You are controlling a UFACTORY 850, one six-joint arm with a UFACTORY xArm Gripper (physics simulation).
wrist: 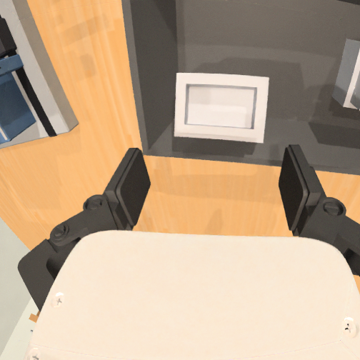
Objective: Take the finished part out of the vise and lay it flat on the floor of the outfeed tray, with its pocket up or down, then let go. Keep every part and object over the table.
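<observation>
The finished part [220, 136], a pale rectangular block, is inside the dark grey outfeed tray [151, 75], near the tray's left and near walls. Its rectangular pocket faces up toward the camera. A dark shadow shows just below its near edge; whether its underside is fully flat on the tray floor is hard to tell. My gripper [211, 164] is wide open, with nothing between its fingers. Its fingertips appear below the part in the view and apart from it, over the tray's near edge and the wooden table.
Another light grey part [346, 75] is in the tray at the right edge of the view. A grey fixture [56, 100] with a blue block [15, 107] and a black rod stands at the upper left. Wooden table [95, 95] lies between it and the tray.
</observation>
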